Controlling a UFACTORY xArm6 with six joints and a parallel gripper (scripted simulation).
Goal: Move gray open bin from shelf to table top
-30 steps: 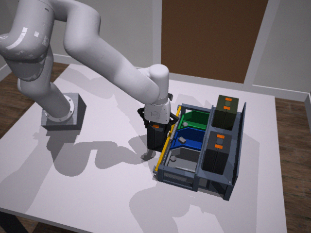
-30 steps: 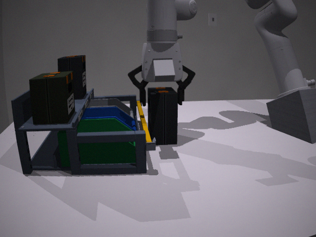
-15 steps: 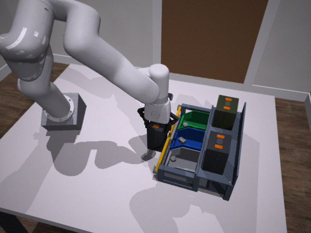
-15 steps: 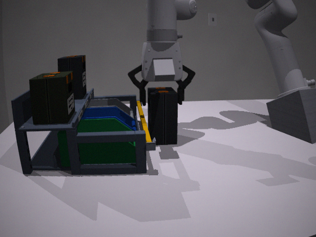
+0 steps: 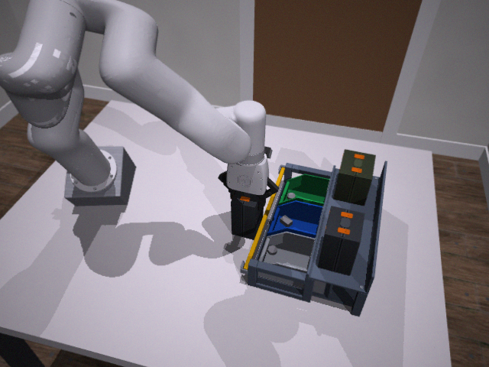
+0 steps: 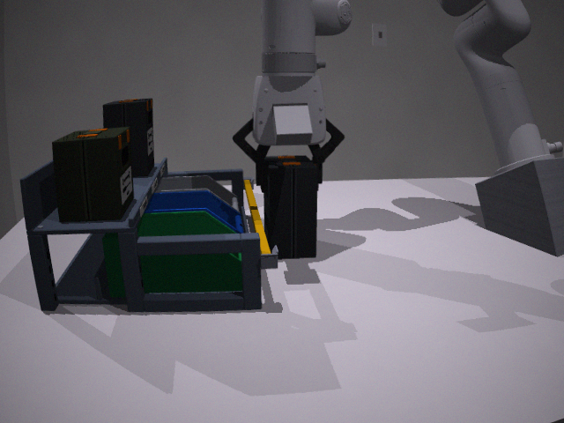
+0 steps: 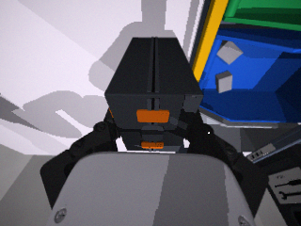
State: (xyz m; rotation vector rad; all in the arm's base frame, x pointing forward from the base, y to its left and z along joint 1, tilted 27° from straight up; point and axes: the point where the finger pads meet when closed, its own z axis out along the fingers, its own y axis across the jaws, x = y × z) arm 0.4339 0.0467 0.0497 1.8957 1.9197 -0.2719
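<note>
My hand is 4 cm above the dark box. From my hand the other things lie so: gray open bin 15 cm ahead, 11 cm to the right, 6 cm below; then blue bin 15 cm ahead, 6 cm below; then yellow bar 5 cm ahead, 4 cm below, 1 cm to the left.
</note>
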